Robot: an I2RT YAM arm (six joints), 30 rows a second.
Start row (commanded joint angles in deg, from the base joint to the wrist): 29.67, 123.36, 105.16, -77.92, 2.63, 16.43
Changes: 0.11, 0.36, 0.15, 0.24, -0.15, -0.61; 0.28, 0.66, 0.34, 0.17, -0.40, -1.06; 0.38, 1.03, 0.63, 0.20, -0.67, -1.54; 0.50, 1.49, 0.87, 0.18, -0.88, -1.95; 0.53, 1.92, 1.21, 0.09, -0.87, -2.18; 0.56, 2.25, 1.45, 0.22, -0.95, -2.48; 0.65, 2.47, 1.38, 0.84, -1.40, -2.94; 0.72, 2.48, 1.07, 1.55, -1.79, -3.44; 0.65, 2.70, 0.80, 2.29, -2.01, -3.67; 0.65, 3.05, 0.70, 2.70, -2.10, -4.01
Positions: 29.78, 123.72, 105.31, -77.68, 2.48, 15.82; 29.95, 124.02, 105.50, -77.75, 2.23, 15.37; 30.05, 124.39, 105.79, -77.72, 1.96, 14.89; 30.17, 124.85, 106.03, -77.74, 1.75, 14.48; 30.20, 125.28, 106.37, -77.83, 1.76, 14.25; 30.23, 125.61, 106.61, -77.70, 1.68, 13.95; 30.32, 125.83, 106.54, -77.08, 1.23, 13.49; 30.39, 125.84, 106.23, -76.37, 0.84, 12.99; 30.32, 126.06, 105.96, -75.63, 0.62, 12.76; 30.32, 126.41, 105.86, -75.22, 0.53, 12.42
